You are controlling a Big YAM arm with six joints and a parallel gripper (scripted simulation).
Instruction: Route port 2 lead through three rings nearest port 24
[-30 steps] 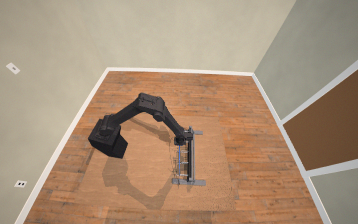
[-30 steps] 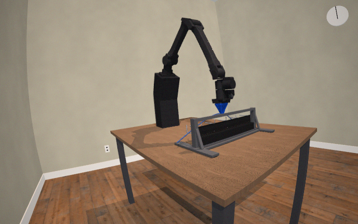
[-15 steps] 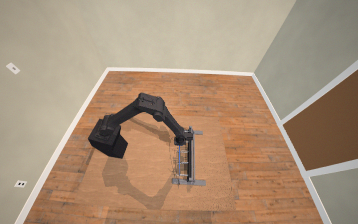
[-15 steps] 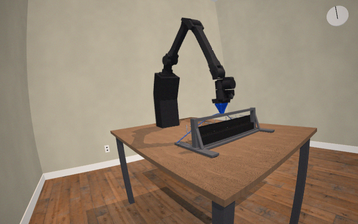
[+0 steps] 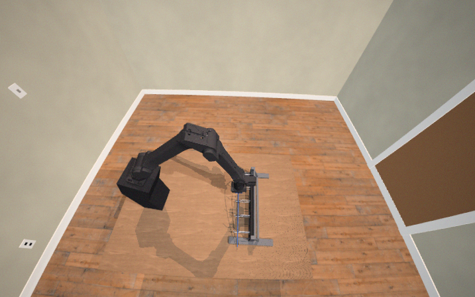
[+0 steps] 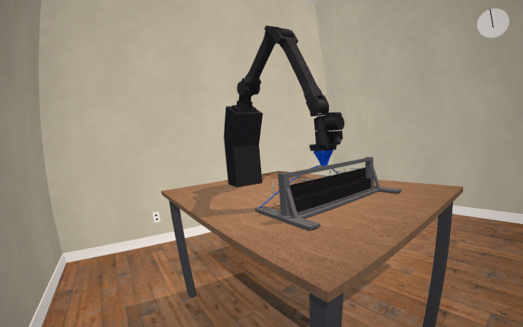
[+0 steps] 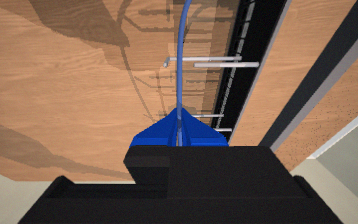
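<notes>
Right now the grey rack is 110 mm ahead of my hand, 40 mm to the right of it and 50 mm below it.
</notes>
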